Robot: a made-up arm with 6 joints. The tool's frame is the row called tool.
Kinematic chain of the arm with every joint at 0, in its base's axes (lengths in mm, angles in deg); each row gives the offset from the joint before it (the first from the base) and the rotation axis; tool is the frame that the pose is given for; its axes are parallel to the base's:
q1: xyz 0 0 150 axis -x
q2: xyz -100 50 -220 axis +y
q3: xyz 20 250 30 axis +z
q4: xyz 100 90 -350 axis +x
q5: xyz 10 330 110 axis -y
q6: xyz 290 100 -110 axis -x
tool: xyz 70 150 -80
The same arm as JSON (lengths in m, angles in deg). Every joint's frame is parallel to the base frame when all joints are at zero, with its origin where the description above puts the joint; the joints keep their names.
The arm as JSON. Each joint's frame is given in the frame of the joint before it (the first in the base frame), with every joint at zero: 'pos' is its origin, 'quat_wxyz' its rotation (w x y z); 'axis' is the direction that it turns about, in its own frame. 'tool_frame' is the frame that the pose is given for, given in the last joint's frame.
{"length_unit": "m", "angle_unit": "deg", "joints": [
  {"joint": "q1", "pos": [0.0, 0.0, 0.15], "quat_wxyz": [1.0, 0.0, 0.0, 0.0], "axis": [-1.0, 0.0, 0.0]},
  {"joint": "q2", "pos": [-0.1, 0.05, -0.22], "quat_wxyz": [1.0, 0.0, 0.0, 0.0], "axis": [0.0, 1.0, 0.0]},
  {"joint": "q3", "pos": [0.02, 0.25, 0.03], "quat_wxyz": [1.0, 0.0, 0.0, 0.0], "axis": [0.0, 0.0, 1.0]},
  {"joint": "q4", "pos": [0.1, 0.09, -0.35], "quat_wxyz": [1.0, 0.0, 0.0, 0.0], "axis": [1.0, 0.0, 0.0]},
  {"joint": "q5", "pos": [0.01, 0.33, 0.11], "quat_wxyz": [1.0, 0.0, 0.0, 0.0], "axis": [0.0, -1.0, 0.0]},
  {"joint": "q6", "pos": [0.29, 0.1, -0.11], "quat_wxyz": [1.0, 0.0, 0.0, 0.0], "axis": [-1.0, 0.0, 0.0]}
], "tool_frame": {"pos": [0.07, 0.15, -0.08], "quat_wxyz": [1.0, 0.0, 0.0, 0.0]}}

